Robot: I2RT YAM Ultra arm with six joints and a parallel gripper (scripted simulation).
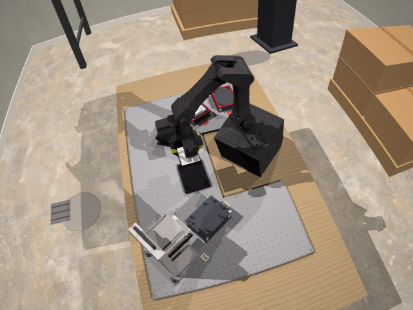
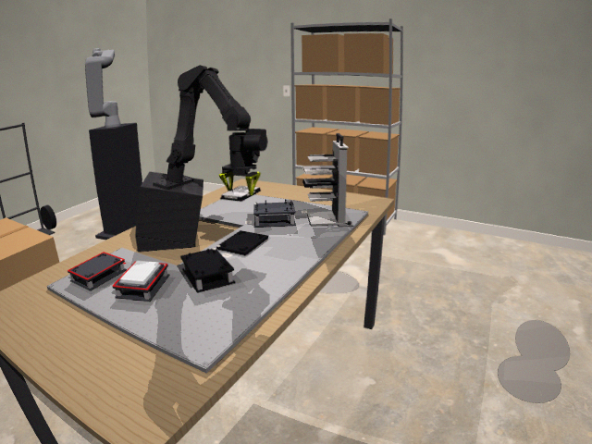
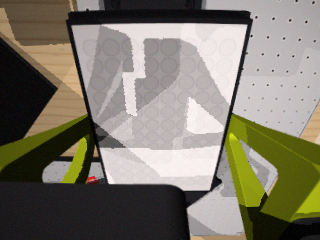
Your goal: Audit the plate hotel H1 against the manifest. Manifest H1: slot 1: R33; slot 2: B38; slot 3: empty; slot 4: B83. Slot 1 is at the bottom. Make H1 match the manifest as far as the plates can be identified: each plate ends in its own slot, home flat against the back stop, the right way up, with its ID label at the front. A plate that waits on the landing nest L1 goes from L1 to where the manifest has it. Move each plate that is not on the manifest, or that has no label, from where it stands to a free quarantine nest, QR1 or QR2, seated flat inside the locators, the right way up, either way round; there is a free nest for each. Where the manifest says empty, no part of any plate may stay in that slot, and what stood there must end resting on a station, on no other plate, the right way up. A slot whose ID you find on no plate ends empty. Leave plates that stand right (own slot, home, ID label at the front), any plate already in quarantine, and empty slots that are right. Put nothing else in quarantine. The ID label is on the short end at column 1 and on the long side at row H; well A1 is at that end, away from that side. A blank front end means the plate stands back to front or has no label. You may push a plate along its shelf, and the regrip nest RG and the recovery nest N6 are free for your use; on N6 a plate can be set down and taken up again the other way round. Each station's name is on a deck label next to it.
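Right now my hand is 30 mm short of the regrip nest, 240 mm to the right of it and 140 mm above it. The rest, counted from my hand: RG deck label 70 mm behind, 210 mm to the left, 190 mm below; dark well plate 200 mm ahead, 310 mm to the left, 40 mm below; N6 deck label 20 mm behind, 100 mm to the right, 190 mm below.
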